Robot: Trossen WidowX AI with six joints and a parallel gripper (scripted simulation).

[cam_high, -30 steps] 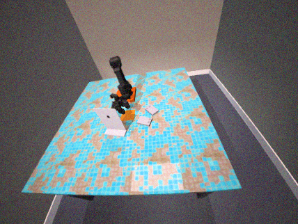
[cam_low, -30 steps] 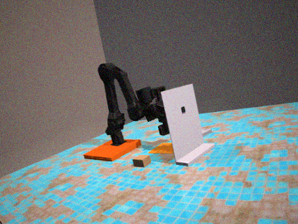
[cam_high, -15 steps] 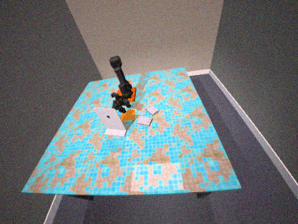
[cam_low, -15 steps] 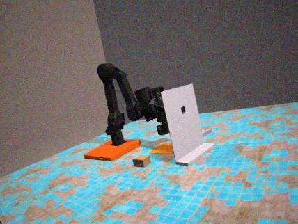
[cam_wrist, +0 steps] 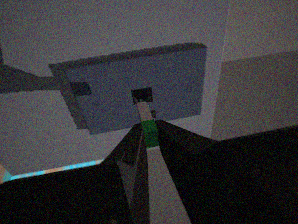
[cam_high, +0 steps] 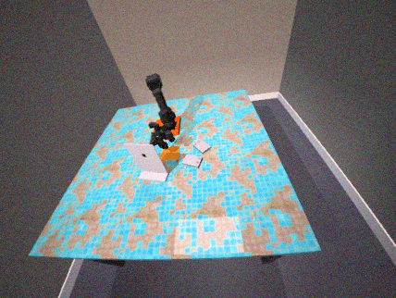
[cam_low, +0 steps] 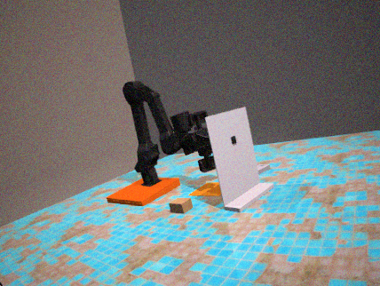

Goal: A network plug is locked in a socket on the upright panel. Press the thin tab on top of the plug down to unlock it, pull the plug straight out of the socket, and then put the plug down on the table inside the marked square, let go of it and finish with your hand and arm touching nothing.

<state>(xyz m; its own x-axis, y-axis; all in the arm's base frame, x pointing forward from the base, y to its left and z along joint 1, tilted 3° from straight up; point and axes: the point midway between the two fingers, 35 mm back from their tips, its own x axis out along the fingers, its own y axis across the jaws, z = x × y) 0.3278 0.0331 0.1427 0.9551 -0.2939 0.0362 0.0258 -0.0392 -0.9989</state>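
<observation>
Now: the orange marked square 100 mm behind my gripper tip, 40 mm to the left of it and 160 mm below it. Also, from my gripper tip: thin pale tab: 10 mm ahead; then white panel: 70 mm ahead, 10 mm to the right, 60 mm below; then green plug: 10 mm ahead.
</observation>
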